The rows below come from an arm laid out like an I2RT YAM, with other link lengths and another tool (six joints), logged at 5 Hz.
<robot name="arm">
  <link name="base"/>
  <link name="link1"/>
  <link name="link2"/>
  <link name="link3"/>
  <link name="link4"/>
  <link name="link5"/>
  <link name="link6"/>
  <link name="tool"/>
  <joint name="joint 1" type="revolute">
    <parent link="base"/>
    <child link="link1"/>
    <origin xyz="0 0 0.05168"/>
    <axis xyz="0 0 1"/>
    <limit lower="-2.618" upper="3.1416"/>
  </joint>
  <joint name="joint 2" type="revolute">
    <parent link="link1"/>
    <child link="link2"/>
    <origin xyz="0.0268 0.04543 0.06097"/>
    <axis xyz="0 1 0"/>
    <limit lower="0" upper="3.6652"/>
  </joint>
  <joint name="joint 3" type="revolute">
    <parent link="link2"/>
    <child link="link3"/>
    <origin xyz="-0.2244 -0.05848 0"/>
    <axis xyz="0 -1 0"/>
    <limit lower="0" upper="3.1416"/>
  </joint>
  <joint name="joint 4" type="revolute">
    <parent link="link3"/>
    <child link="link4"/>
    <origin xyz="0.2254 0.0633 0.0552"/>
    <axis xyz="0 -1 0"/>
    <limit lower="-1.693" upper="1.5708"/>
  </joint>
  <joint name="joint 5" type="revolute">
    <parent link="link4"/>
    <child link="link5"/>
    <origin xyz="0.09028 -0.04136 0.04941"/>
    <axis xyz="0 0 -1"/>
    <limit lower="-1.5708" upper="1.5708"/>
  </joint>
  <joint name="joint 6" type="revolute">
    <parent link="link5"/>
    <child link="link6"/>
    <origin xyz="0.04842 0 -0.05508"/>
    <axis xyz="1 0 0"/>
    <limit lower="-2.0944" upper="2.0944"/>
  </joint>
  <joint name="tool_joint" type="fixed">
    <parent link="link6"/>
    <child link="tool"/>
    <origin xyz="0.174 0.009 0" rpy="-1.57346 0.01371 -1.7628"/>
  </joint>
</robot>
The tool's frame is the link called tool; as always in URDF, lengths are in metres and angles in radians.
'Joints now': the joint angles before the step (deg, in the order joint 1, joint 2, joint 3, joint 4, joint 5, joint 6). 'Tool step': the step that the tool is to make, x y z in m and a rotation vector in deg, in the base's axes. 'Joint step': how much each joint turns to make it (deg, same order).
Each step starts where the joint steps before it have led.
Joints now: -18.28 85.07 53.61 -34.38 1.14 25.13
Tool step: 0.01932 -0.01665 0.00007 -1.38 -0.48 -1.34
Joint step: -0.70 5.10 4.38 1.61 1.32 0.10
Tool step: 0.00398 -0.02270 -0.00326 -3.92 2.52 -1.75
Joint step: -0.27 4.39 4.14 -0.80 4.73 -0.54
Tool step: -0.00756 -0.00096 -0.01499 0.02 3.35 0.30
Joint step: 0.00 3.00 0.97 -1.05 0.89 -0.70
